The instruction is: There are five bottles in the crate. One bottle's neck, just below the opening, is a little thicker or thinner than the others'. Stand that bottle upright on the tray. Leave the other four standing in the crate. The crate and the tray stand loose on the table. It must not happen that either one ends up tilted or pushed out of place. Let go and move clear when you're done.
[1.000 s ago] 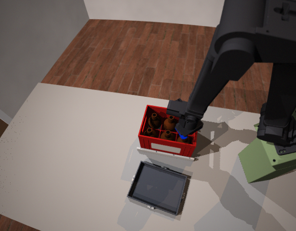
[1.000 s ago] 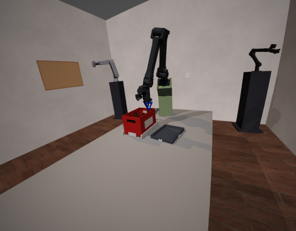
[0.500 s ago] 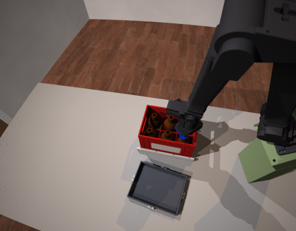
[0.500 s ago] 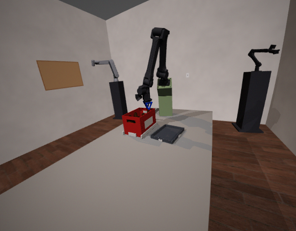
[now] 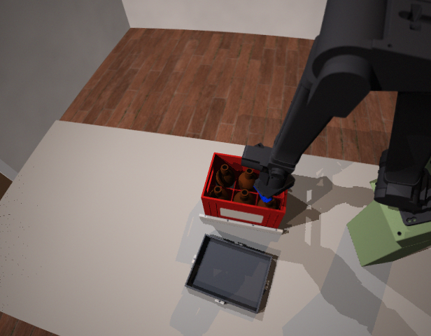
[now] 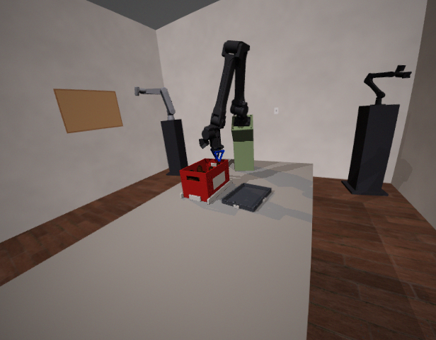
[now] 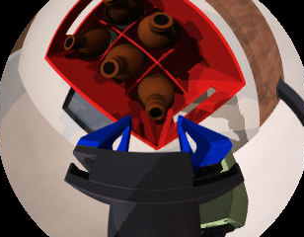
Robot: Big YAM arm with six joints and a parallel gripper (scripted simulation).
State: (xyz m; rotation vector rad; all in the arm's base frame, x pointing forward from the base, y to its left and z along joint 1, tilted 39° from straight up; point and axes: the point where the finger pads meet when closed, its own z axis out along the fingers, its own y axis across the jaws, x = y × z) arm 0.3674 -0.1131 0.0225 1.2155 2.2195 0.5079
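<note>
Now: the crate 70 mm ahead of my hand, 60 mm to the right of it and 110 mm below it. Round my hand: dark grey tray (130 mm ahead, 210 mm to the left, 180 mm below); then brown bottle (170 mm ahead, 30 mm to the right, 100 mm below).
</note>
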